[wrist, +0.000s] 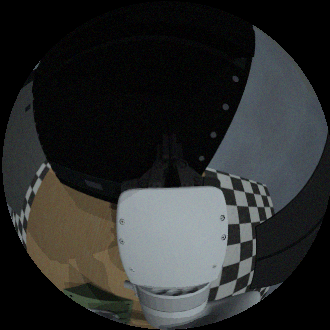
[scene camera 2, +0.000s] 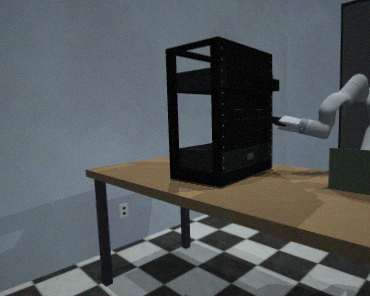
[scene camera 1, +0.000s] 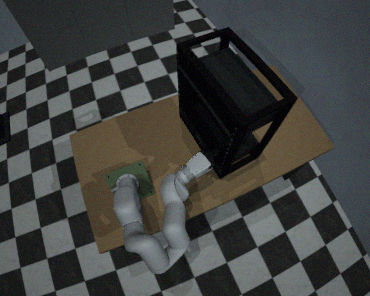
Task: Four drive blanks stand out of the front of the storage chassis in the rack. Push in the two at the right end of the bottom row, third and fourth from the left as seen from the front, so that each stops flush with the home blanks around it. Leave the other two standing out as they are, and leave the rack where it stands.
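Frame: origin at the arm's base, x ahead, y left, z up, level; millimetres.
Seen in the pictures: gripper, fingertip midpoint: (wrist: 168, 140) (scene camera 2: 266, 118) (scene camera 1: 218, 150); arm's base, origin of the base link: (scene camera 2: 369, 166) (scene camera 1: 127, 183).
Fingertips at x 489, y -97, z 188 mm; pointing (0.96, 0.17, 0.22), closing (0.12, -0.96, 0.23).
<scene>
Offsets run from my fingertips to a thing's top centre. "spot": to the spot under its first point. Level surfaces: height alone.
The black rack (scene camera 1: 287, 98) (scene camera 2: 217, 120) (wrist: 220, 117) stands upright on the table. Its front is very dark, and I cannot make out the storage chassis or the separate drive blanks, nor which stand out. Thin pale lines show on the rack's side in scene camera 2. My gripper (scene camera 2: 275, 120) (wrist: 168, 140) is shut and empty, with its fingers together and pointing at the rack's front. It is near the right end of the front as seen from the front, left of the post with round holes in the wrist view. I cannot tell whether the tips touch a blank.
A dark block {spot: 48 mm back, 2 mm left, 164 mm up} (scene camera 2: 275, 85) juts from the rack's front above the gripper. A low unit with a pale label {spot: 9 mm back, 176 mm left, 176 mm down} (scene camera 2: 250, 156) (wrist: 93, 185) sits at the rack's bottom. The table {280 mm down} (scene camera 1: 150, 117) (scene camera 2: 300, 200) (wrist: 60, 220) carries the arm's green base plate (scene camera 1: 144, 175) (scene camera 2: 350, 170).
</scene>
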